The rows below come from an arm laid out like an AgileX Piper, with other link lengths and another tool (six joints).
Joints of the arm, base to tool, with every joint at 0 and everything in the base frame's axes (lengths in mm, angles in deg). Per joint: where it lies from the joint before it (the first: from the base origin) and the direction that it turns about. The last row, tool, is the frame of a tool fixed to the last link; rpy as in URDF.
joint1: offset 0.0 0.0 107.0 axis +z
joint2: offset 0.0 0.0 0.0 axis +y
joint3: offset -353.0 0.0 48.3 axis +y
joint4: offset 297.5 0.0 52.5 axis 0.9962 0 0.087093
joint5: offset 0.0 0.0 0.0 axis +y
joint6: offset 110.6 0.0 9.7 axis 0.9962 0 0.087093
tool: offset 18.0 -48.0 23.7 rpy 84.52 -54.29 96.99
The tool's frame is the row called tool.
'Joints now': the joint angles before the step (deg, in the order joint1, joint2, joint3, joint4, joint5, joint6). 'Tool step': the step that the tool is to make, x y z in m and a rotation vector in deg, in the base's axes. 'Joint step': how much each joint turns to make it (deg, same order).
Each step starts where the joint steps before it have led.
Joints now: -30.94, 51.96, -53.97, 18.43, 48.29, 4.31
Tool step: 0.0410, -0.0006, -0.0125, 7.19, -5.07, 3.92
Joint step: -0.02, 5.32, -0.01, 14.33, -3.96, -7.61
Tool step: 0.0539, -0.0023, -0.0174, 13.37, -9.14, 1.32
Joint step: 0.02, 7.65, 0.01, 24.37, -4.72, -11.03
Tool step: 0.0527, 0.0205, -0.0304, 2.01, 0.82, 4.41
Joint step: 8.26, 7.47, -0.12, 6.35, -5.92, -5.35
